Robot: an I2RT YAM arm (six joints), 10 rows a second.
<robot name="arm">
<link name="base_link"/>
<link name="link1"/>
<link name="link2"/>
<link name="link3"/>
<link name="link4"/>
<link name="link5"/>
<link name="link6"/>
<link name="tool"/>
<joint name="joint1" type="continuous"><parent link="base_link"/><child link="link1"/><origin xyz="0.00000 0.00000 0.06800" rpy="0.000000 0.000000 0.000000"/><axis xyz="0 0 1"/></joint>
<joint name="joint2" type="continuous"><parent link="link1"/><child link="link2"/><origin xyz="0.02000 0.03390 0.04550" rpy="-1.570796 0.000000 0.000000"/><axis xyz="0 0 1"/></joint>
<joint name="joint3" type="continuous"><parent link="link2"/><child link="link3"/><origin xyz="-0.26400 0.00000 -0.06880" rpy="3.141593 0.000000 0.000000"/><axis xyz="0 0 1"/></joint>
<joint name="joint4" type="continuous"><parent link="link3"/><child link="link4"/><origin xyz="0.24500 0.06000 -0.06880" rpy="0.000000 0.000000 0.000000"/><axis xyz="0 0 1"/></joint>
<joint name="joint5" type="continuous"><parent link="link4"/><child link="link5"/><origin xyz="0.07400 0.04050 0.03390" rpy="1.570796 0.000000 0.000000"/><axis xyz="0 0 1"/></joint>
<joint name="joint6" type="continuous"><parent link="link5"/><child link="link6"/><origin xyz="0.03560 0.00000 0.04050" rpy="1.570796 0.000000 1.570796"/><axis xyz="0 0 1"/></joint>
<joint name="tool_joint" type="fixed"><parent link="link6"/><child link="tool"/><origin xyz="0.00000 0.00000 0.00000" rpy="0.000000 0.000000 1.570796"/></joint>
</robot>
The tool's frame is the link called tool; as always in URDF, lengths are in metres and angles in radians. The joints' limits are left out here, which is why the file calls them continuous.
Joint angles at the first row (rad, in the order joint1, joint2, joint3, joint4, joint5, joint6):
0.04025, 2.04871, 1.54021, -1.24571, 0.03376, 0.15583
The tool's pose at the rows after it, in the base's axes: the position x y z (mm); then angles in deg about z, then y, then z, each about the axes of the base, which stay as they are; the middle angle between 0 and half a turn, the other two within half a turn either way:
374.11 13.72 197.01 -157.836 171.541 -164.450
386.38 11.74 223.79 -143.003 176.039 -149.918
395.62 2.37 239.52 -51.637 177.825 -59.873
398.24 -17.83 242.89 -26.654 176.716 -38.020
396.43 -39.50 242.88 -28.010 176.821 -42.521
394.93 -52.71 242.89 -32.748 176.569 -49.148
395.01 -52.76 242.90 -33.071 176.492 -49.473
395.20 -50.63 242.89 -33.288 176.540 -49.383
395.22 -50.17 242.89 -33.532 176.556 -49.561
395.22 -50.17 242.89 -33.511 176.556 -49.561
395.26 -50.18 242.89 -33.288 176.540 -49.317
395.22 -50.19 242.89 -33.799 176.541 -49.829
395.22 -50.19 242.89 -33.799 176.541 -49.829
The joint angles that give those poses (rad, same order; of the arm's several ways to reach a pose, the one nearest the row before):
0.03987, 2.04870, 1.63938, -1.30523, 0.03376, 0.15774
0.03338, 2.04873, 1.75004, -1.33308, 0.03262, 0.15506
0.00896, 2.04833, 1.81258, -1.31628, 0.03300, 0.15240
-0.04176, 2.04832, 1.82553, -1.30140, 0.03338, 0.15583
-0.09633, 2.04834, 1.82556, -1.30369, 0.03338, 0.15620
-0.12912, 2.04833, 1.82554, -1.30331, 0.03986, 0.15622
-0.12912, 2.04833, 1.82557, -1.30256, 0.04101, 0.15622
-0.12379, 2.04832, 1.82553, -1.30331, 0.04062, 0.15621
-0.12264, 2.04833, 1.82556, -1.30370, 0.04062, 0.15622
-0.12264, 2.04833, 1.82556, -1.30370, 0.04062, 0.15659
-0.12265, 2.04833, 1.82554, -1.30331, 0.04062, 0.15620
-0.12265, 2.04834, 1.82557, -1.30370, 0.04101, 0.15621
-0.12265, 2.04834, 1.82557, -1.30370, 0.04101, 0.15621

